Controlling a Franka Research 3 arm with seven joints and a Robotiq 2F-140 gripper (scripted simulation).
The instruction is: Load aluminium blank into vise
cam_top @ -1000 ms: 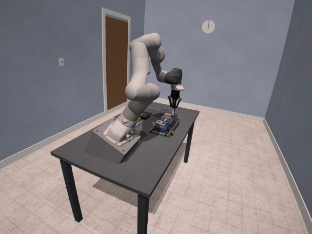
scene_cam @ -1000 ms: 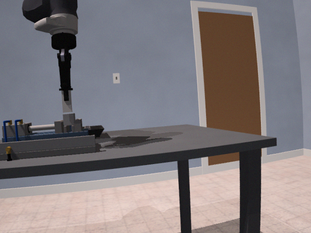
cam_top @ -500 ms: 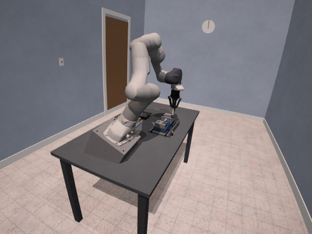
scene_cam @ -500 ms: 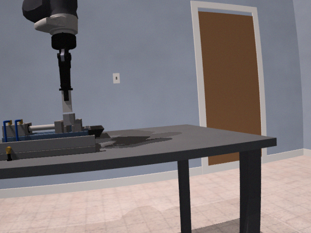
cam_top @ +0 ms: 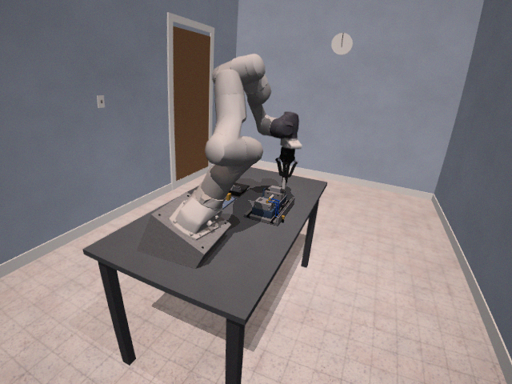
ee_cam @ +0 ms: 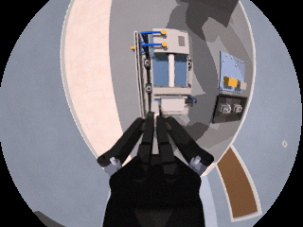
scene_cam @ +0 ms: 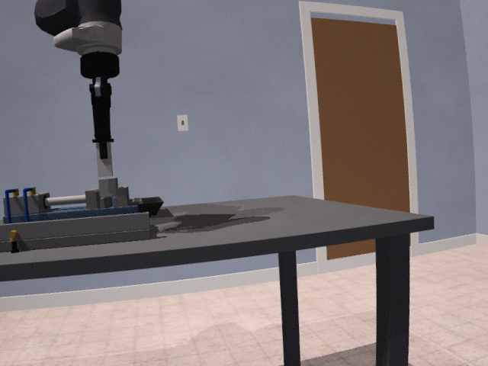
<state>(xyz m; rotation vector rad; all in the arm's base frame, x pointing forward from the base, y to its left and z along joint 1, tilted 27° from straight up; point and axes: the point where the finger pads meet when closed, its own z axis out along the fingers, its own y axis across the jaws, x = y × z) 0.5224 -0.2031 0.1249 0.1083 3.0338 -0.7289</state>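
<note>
Now: hand 90 mm to the right of the work stop and 60 mm above it. Also, from my hand: vise guard rail: 120 mm below, 80 mm behind, 40 mm to the right; then vise: 110 mm below, 70 mm behind, 50 mm to the left; then brass blank: 330 mm to the left, 130 mm below, 50 mm behind.
</note>
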